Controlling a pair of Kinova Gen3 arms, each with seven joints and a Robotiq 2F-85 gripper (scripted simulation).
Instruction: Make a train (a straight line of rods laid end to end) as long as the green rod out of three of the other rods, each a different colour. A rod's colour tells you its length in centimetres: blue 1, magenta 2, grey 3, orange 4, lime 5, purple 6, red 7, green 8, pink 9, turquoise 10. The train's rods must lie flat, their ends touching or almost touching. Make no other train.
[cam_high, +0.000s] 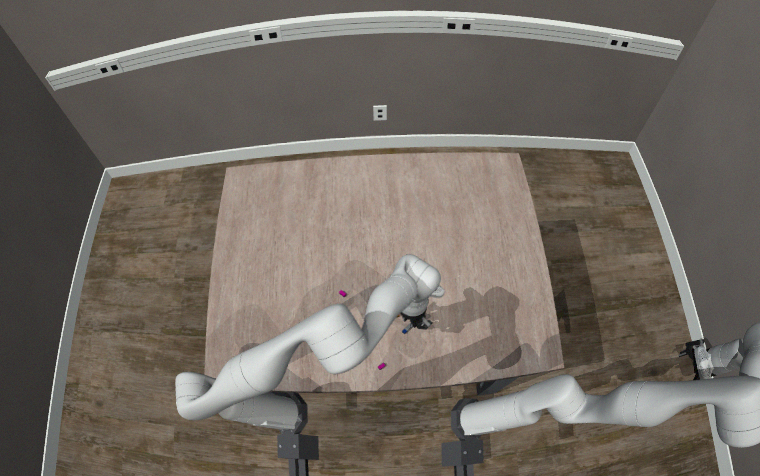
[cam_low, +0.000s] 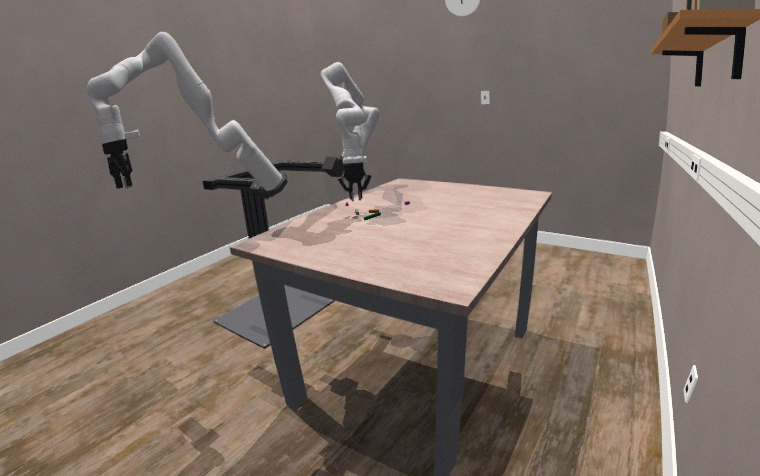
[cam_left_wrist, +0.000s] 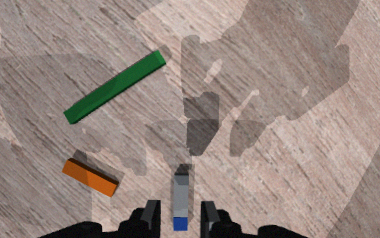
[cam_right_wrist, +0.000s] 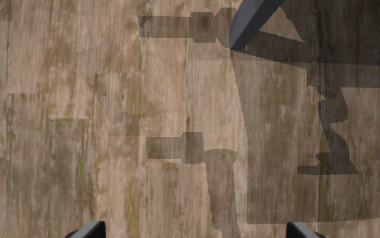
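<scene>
My left gripper is now 70 mm above the orange rod, 50 mm short of it and 40 mm to the right of it. The rest, counted from my left hand: grey rod: 70 mm below; then blue rod: 70 mm below, 20 mm behind, 10 mm to the left; then green rod: 90 mm ahead, 70 mm below, 10 mm to the right.
</scene>
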